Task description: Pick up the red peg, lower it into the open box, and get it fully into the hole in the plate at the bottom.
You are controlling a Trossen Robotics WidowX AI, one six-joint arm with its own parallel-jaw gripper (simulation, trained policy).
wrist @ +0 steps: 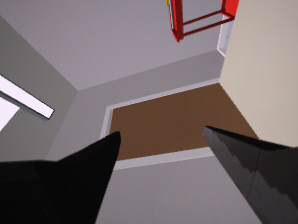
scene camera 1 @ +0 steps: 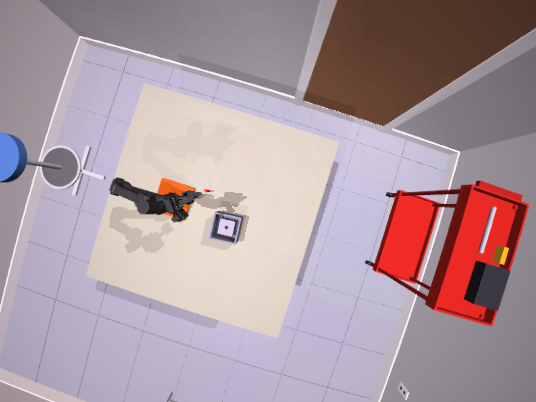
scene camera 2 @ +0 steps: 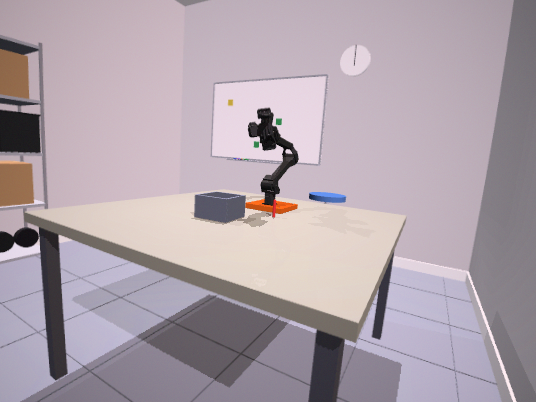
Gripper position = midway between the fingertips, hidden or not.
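Through the wrist view I can see my gripper [wrist: 161, 133], while the grey box is out of frame in that wrist view. It is scene camera 2 that lets me see the grey box [scene camera 2: 224, 207].
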